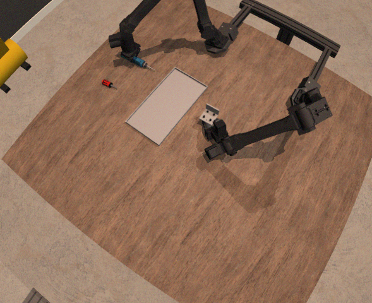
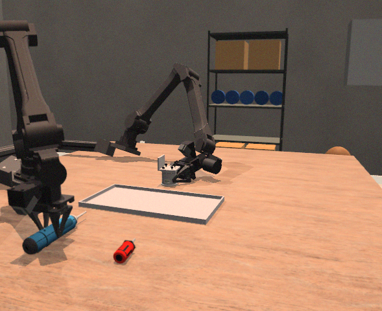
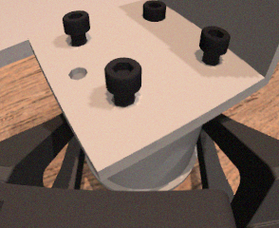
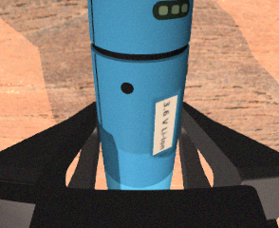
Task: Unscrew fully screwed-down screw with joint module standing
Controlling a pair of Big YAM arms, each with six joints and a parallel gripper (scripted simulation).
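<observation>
The joint module is 1 cm above my left hand. From my left hand the other things lie so: shallow grey tray: 22 cm to the right, 6 cm ahead, 2 cm below; pale l-shaped bracket: 5 cm above; red manual screwdriver: 55 cm to the right, 18 cm ahead, 1 cm below.
</observation>
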